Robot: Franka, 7 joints.
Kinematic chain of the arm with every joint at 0, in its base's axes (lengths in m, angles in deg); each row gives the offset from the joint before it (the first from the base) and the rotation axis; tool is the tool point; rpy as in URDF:
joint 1: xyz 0 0 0.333 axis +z
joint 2: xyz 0 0 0 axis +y
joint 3: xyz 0 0 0.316 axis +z
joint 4: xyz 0.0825 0 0 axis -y
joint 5: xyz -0.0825 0 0.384 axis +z
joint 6: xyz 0 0 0 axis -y
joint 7: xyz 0.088 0 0 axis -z
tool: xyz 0 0 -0.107 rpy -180 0 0
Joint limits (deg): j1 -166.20..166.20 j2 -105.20..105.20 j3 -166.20..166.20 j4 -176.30..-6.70 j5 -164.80..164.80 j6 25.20..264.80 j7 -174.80..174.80
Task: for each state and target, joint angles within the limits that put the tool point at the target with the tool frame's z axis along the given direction. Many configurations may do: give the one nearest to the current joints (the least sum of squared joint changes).
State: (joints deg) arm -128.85 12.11 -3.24 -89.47 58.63 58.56 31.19
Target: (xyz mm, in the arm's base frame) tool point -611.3 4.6 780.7 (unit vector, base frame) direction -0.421 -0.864 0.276
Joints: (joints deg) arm -160.23 6.63 -29.58 -79.64 108.65 107.20 31.19
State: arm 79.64 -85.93 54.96 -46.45 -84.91 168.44 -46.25
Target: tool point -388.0 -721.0 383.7 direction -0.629 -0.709 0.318
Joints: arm 87.97 -94.53 60.39 -45.12 -84.89 178.41 -46.25
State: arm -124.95 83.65 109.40 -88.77 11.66 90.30 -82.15
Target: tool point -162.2 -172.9 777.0 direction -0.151 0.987 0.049
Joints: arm -152.82 105.20 158.42 -121.70 61.48 80.94 -82.15
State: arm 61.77 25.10 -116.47 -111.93 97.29 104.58 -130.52
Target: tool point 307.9 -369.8 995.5 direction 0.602 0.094 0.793
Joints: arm 62.08 1.49 -116.24 -60.91 136.99 129.74 -130.52
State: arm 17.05 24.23 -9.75 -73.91 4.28 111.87 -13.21
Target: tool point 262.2 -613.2 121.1 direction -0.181 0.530 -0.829
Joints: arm -49.49 59.06 -25.37 -73.95 22.16 93.36 -13.21
